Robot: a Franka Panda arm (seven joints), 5 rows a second.
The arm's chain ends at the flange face. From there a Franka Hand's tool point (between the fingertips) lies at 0.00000 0.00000 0.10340 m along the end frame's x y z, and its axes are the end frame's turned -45 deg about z.
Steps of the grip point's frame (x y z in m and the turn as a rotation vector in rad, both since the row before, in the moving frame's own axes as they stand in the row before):
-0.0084 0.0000 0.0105 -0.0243 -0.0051 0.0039
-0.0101 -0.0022 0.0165 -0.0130 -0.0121 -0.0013
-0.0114 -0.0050 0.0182 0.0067 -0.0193 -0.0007
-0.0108 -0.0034 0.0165 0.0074 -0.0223 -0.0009
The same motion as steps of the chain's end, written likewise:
-0.0073 0.0038 0.0105 -0.0208 0.0136 0.0039
-0.0088 0.0038 0.0165 -0.0177 0.0006 -0.0013
-0.0097 0.0036 0.0182 -0.0089 -0.0184 -0.0007
-0.0079 0.0041 0.0165 -0.0105 -0.0210 -0.0009

